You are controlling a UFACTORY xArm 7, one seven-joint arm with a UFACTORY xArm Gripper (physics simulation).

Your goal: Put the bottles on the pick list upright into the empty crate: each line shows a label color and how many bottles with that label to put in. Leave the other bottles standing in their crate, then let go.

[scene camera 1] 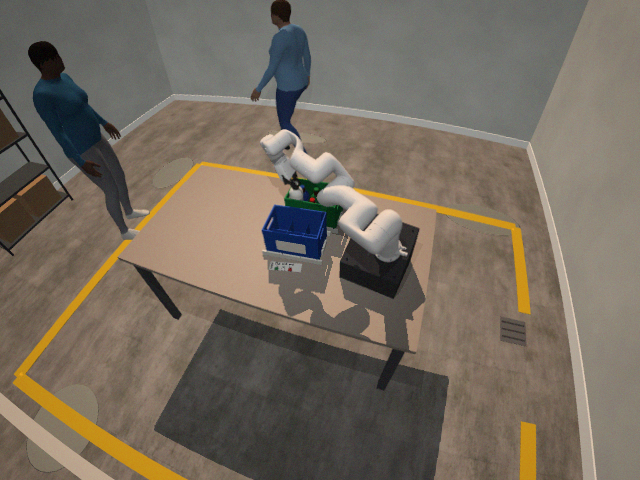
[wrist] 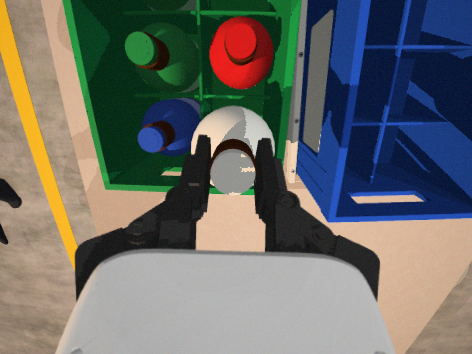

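Pixels of known places: gripper, between the fingertips: (scene camera 1: 297,186) (wrist: 233,152); arm's base, origin of its link: (scene camera 1: 387,248).
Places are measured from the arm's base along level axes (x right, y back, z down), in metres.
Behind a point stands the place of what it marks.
Note:
My gripper (scene camera 1: 293,183) {x 0.184, y -0.533, z -0.057 m} (wrist: 233,152) {x 0.184, y -0.533, z -0.057 m} is shut on the neck of the white bottle (scene camera 1: 295,193) {x 0.157, y -0.532, z -0.032 m} (wrist: 234,122) {x 0.186, y -0.516, z -0.036 m} and holds it upright, raised at the end of the green crate (scene camera 1: 310,207) {x 0.149, y -0.447, z 0.031 m} (wrist: 137,189) {x 0.280, y -0.603, z -0.001 m}. Whether its base clears the rim is hidden. A blue bottle (scene camera 1: 306,196) {x 0.256, y -0.522, z 0.064 m} (wrist: 180,112) {x 0.253, y -0.526, z 0.059 m}, a green bottle (wrist: 175,62) {x 0.257, y -0.475, z 0.050 m} and a red bottle (scene camera 1: 312,199) {x 0.190, y -0.453, z 0.011 m} (wrist: 241,72) {x 0.187, y -0.476, z 0.050 m} stand in the green crate. The blue crate (scene camera 1: 315,246) {x -0.068, y -0.324, z 0.053 m} (wrist: 340,175) {x 0.076, y -0.557, z -0.001 m} shows dividers and no bottles. The pick list (scene camera 1: 285,267) {x -0.155, y -0.452, z 0.173 m} lies in front of it; its marks look green and red, but its numbers are too small to read.
The crates stand close together on the table (scene camera 1: 206,222) {x -0.045, y -1.037, z 0.174 m}. The arm's black base (scene camera 1: 369,276) {x -0.121, y -0.041, z 0.077 m} is to their right in the scene view. One person (scene camera 1: 289,62) stands behind the table and another (scene camera 1: 69,116) at its left. A shelf rack is at the far left.

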